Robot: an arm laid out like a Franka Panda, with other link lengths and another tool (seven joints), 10 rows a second.
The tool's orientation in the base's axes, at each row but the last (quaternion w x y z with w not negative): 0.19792 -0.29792 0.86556 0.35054; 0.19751 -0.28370 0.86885 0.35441; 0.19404 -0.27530 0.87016 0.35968; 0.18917 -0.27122 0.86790 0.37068; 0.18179 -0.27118 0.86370 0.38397
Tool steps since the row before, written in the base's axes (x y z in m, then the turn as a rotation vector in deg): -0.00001 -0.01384 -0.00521 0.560 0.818 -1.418; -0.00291 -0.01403 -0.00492 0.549 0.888 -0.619; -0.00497 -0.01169 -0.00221 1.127 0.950 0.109; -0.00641 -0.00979 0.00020 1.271 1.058 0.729; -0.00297 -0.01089 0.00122 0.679 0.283 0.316
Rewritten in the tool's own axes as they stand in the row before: 0.00810 -0.01052 -0.00651 0.057 -0.588 1.626; 0.00984 -0.00888 -0.00733 -0.394 -0.137 1.140; 0.00900 -0.00497 -0.00779 -1.252 -0.080 0.781; 0.00814 -0.00163 -0.00825 -1.729 0.229 0.475; 0.00528 -0.00358 -0.00939 -0.792 -0.076 0.085
